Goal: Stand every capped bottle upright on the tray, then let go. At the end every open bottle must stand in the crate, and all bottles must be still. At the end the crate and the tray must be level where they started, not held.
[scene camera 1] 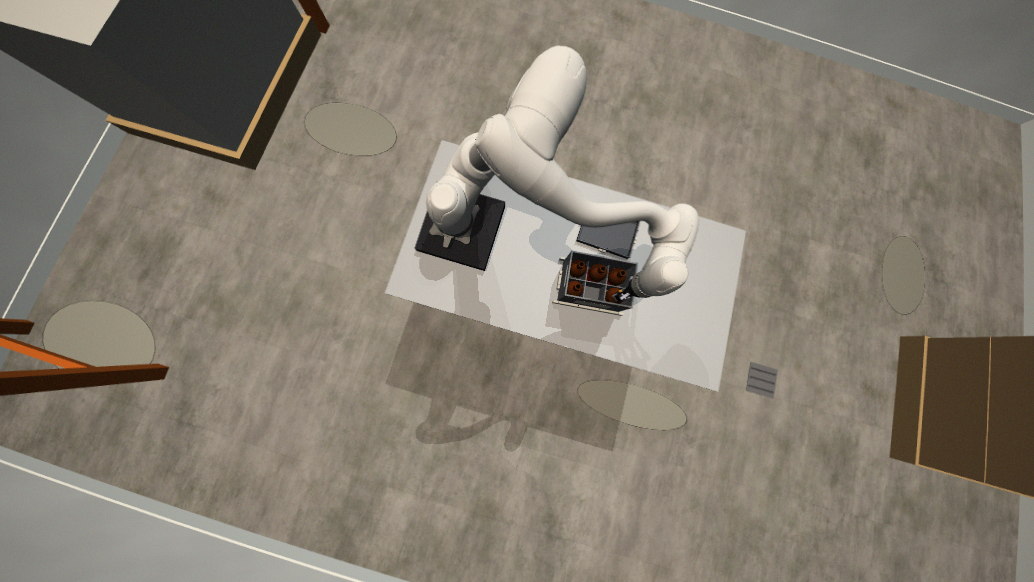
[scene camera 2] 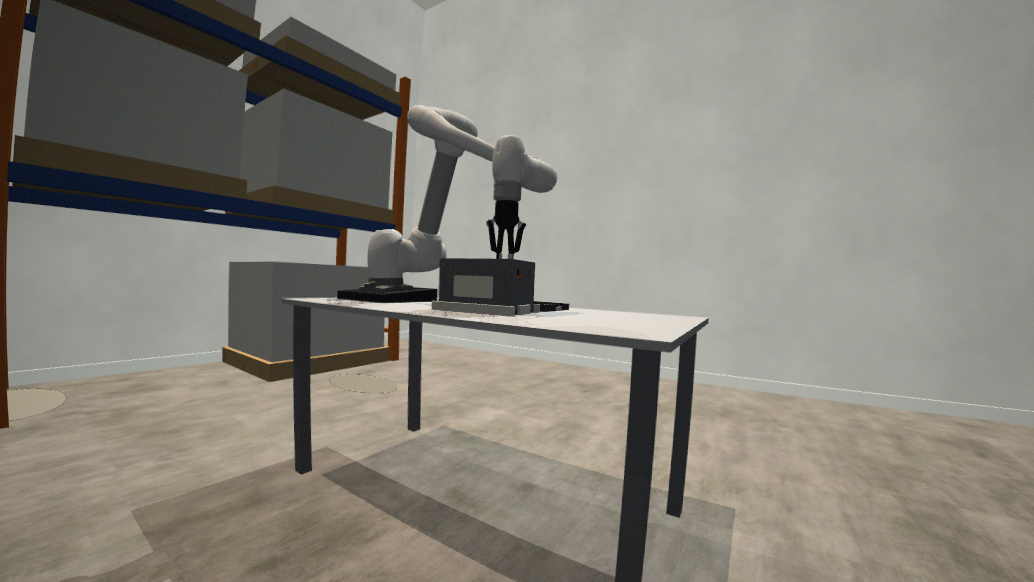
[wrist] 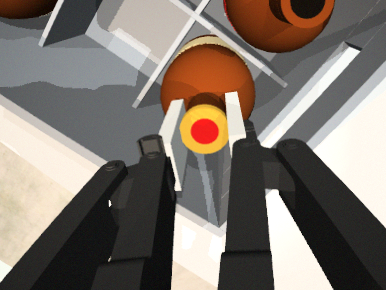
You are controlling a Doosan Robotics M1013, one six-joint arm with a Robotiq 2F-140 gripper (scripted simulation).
Labels:
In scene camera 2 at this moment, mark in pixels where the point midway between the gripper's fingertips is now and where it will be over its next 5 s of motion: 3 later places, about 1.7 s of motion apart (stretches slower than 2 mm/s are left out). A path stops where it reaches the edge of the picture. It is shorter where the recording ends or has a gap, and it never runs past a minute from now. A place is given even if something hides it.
The gripper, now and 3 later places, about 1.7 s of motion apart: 504, 273; 505, 235; 503, 221; 498, 226

